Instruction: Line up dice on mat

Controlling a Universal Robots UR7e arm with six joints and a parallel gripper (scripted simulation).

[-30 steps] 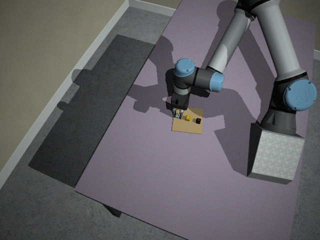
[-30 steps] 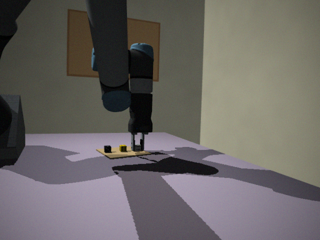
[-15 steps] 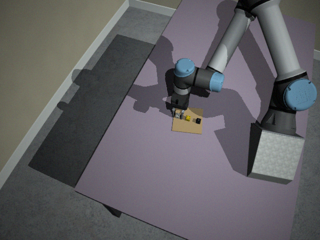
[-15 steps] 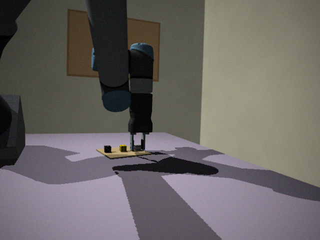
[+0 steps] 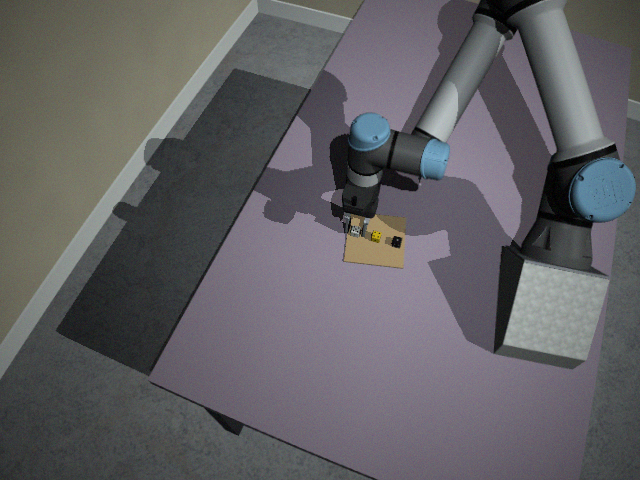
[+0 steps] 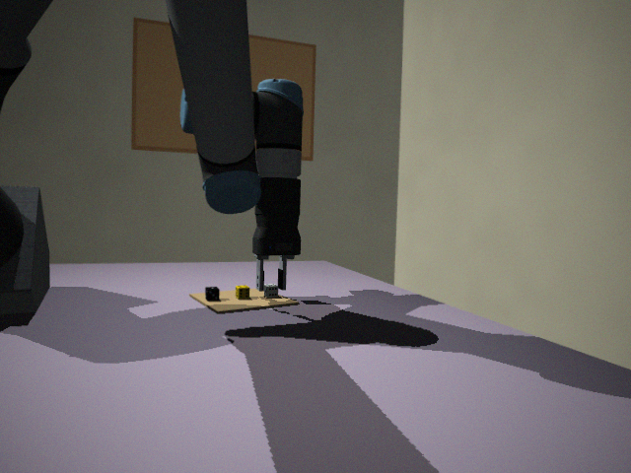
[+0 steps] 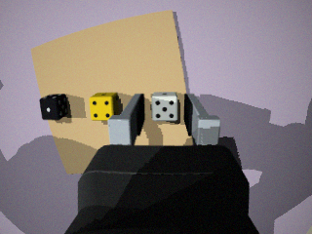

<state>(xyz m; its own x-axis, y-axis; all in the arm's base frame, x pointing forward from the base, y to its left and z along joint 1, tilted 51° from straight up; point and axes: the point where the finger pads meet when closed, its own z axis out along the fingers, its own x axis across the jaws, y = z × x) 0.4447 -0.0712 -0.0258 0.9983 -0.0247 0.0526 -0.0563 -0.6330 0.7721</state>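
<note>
Right now my hand is 20 mm above the white die. The rest, counted from my hand: tan mat (50 mm behind, 30 mm below); yellow die (50 mm behind, 20 mm below); black die (100 mm behind, 20 mm below, 10 mm to the left).
</note>
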